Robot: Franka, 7 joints.
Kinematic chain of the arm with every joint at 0, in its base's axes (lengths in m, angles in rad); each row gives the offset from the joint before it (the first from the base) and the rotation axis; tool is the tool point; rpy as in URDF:
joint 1: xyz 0 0 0.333 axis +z
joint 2: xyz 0 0 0 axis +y
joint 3: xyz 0 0 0.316 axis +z
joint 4: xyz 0.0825 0 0 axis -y
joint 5: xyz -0.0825 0 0.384 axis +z
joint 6: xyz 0 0 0 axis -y
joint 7: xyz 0.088 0 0 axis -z
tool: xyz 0 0 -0.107 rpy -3.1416 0 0
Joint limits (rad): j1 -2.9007..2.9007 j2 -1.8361..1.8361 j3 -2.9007..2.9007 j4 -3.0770..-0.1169 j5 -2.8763..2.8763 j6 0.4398..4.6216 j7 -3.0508..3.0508
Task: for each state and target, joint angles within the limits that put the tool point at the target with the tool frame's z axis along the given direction. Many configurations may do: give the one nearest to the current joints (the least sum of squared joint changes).
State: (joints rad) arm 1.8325 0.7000 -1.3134 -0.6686 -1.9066 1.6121 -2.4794
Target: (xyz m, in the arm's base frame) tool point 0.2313 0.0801 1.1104 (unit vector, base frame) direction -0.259 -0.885 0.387
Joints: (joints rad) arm 1.9046 0.2350 -1.8662 -0.6831 -1.9162 1.5550 -2.4794
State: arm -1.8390 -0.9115 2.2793 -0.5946 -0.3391 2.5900 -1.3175
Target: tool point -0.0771 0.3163 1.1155 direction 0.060 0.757 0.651
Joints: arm -1.2617 -0.3383 2.6249 -0.1782 -0.0781 2.7592 -1.3175
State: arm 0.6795 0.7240 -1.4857 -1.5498 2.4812 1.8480 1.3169
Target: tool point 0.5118 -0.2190 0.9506 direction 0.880 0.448 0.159
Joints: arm 0.3456 0.5873 -1.7354 -0.8782 2.3388 1.8191 1.3169
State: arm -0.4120 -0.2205 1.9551 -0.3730 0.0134 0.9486 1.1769
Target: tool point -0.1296 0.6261 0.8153 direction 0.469 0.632 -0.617
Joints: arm -0.7787 -0.5935 2.0056 -0.6770 0.0690 1.7795 1.1769
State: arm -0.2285 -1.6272 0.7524 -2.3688 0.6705 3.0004 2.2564
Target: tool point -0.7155 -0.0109 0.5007 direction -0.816 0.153 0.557
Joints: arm 0.6070 -1.8361 1.0729 -1.4819 0.7625 3.6304 2.2564
